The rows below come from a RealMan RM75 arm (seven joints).
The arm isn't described. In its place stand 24 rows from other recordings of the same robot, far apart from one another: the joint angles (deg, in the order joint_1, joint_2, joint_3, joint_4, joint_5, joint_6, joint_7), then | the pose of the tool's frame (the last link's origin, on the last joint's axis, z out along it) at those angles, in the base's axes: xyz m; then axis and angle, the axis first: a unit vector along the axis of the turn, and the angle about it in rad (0 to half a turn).
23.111 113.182 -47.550 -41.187 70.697 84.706 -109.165 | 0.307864 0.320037 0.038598 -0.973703 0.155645 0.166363 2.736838
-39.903 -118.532 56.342 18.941 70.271 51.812 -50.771 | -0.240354 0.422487 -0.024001 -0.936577 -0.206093 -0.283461 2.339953
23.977 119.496 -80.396 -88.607 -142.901 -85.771 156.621 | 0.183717 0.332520 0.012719 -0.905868 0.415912 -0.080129 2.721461
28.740 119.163 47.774 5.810 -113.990 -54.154 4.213 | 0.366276 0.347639 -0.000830 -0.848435 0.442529 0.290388 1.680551
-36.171 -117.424 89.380 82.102 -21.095 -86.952 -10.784 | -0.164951 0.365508 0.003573 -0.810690 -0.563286 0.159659 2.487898
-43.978 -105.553 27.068 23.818 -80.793 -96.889 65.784 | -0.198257 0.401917 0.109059 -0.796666 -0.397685 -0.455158 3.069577
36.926 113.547 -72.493 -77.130 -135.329 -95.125 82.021 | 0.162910 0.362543 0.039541 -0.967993 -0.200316 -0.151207 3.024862
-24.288 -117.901 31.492 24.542 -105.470 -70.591 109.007 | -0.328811 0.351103 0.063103 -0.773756 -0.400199 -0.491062 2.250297
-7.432 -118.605 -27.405 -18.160 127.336 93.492 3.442 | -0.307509 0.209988 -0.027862 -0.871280 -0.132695 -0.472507 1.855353
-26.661 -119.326 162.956 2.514 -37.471 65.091 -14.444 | -0.319215 0.283137 -0.090998 -0.969955 -0.124947 -0.208746 2.404307
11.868 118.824 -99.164 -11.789 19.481 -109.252 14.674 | 0.308936 0.232363 0.070075 -0.732203 0.033385 0.680267 1.681461
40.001 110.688 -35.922 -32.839 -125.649 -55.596 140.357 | 0.304450 0.433988 0.072946 -0.703375 0.668447 0.241748 2.510538
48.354 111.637 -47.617 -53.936 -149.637 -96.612 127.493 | 0.208213 0.400513 0.070132 -0.923401 0.370435 -0.100536 2.894451
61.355 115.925 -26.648 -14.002 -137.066 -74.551 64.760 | 0.149767 0.414421 -0.056615 -0.990739 0.013994 0.135056 2.982179
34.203 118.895 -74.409 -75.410 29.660 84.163 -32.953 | 0.194826 0.372126 0.015241 -0.919717 0.364915 -0.144766 2.689790
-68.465 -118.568 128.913 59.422 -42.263 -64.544 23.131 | -0.038565 0.340533 -0.149565 -0.958265 0.069228 0.277373 2.865817
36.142 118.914 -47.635 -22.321 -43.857 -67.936 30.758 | 0.231712 0.419601 0.068144 -0.850999 0.104811 0.514601 1.956551
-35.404 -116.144 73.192 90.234 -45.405 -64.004 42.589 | -0.082591 0.412595 0.079940 -0.983318 -0.152159 -0.099670 2.389155
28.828 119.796 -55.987 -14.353 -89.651 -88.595 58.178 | 0.252558 0.281809 -0.066839 -0.910640 0.200738 0.361164 2.956938
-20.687 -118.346 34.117 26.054 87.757 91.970 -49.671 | -0.298661 0.297067 0.030985 -0.897820 -0.135448 -0.419014 2.442642
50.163 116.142 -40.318 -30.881 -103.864 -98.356 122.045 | 0.125290 0.383237 0.014518 0.852911 -0.397251 -0.338726 2.910085
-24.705 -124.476 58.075 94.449 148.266 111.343 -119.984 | -0.207616 0.291632 0.061121 -0.957408 -0.254501 0.136375 2.912712
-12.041 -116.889 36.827 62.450 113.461 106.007 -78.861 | -0.308491 0.246638 0.088713 -0.967237 -0.170402 -0.188193 2.783734
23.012 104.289 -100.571 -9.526 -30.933 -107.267 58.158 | 0.285998 0.261182 0.048485 -0.851125 0.186325 0.490784 2.903132
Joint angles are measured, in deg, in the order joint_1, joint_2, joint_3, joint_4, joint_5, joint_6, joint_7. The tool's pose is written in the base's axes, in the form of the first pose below.
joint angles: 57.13 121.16 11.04 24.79 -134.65 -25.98 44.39
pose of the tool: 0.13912 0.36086 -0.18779 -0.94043 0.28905 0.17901 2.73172
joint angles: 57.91 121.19 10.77 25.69 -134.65 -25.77 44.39
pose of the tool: 0.13190 0.35845 -0.19067 -0.94231 0.28228 0.17992 2.74916
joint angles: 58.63 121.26 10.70 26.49 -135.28 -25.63 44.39
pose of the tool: 0.12485 0.35569 -0.19357 -0.94527 0.27209 0.18006 2.76726
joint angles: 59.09 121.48 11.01 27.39 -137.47 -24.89 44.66
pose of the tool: 0.11936 0.35065 -0.19809 -0.95040 0.25802 0.17371 2.78790
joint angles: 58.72 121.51 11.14 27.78 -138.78 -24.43 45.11
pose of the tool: 0.12114 0.34747 -0.19979 -0.95170 0.25676 0.16833 2.79493
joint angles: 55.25 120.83 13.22 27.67 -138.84 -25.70 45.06
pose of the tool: 0.13758 0.34853 -0.19234 -0.93912 0.29058 0.18334 2.76977
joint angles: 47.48 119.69 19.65 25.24 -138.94 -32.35 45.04
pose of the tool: 0.17323 0.35595 -0.16652 -0.89946 0.36042 0.24712 2.69035
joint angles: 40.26 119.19 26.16 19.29 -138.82 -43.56 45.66
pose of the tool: 0.21669 0.36107 -0.12849 -0.85220 0.40748 0.32820 2.57795
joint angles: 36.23 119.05 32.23 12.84 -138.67 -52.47 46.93
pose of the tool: 0.25300 0.36348 -0.09110 -0.81400 0.43207 0.38823 2.46119
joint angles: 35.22 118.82 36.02 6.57 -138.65 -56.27 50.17
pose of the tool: 0.28291 0.36622 -0.06284 -0.78953 0.45849 0.40795 2.37317
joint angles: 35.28 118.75 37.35 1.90 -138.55 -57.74 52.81
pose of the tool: 0.30170 0.36682 -0.04641 -0.77884 0.47592 0.40854 2.32345
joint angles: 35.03 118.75 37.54 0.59 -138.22 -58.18 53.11
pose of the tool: 0.30847 0.36526 -0.04162 -0.77666 0.48049 0.40734 2.30397
